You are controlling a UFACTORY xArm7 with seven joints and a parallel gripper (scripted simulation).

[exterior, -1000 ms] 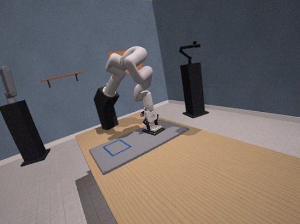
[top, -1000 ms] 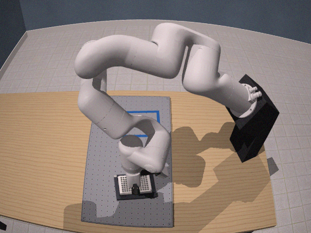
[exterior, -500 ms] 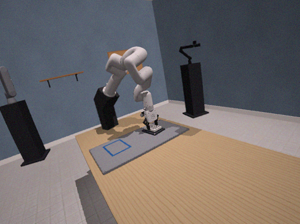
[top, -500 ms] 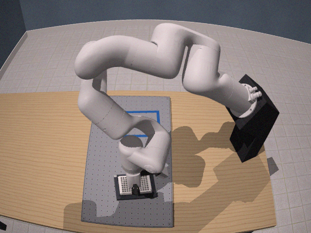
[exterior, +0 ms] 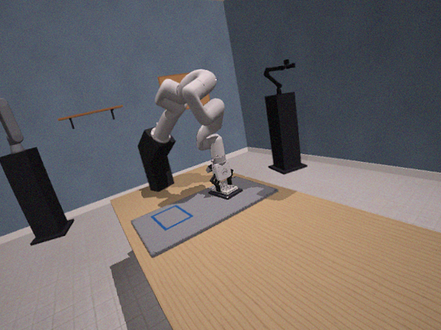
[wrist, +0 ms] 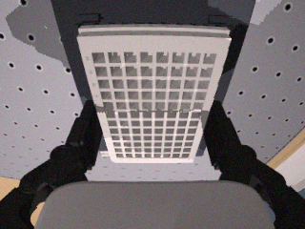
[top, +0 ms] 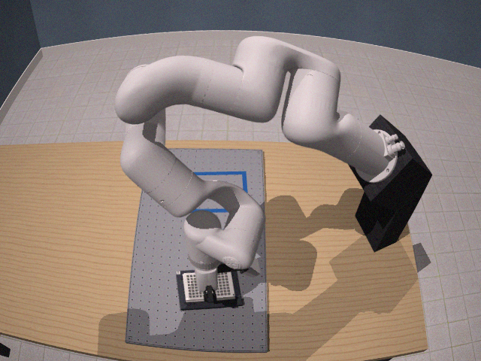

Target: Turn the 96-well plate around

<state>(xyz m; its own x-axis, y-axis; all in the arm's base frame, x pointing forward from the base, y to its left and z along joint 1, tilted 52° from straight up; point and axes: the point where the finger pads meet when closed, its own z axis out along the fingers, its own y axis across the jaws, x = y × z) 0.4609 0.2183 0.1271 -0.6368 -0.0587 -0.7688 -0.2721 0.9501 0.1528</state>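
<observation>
The white 96-well plate is 10 mm below my hand. Also, from my hand: dark plate nest N1: 30 mm below.
</observation>
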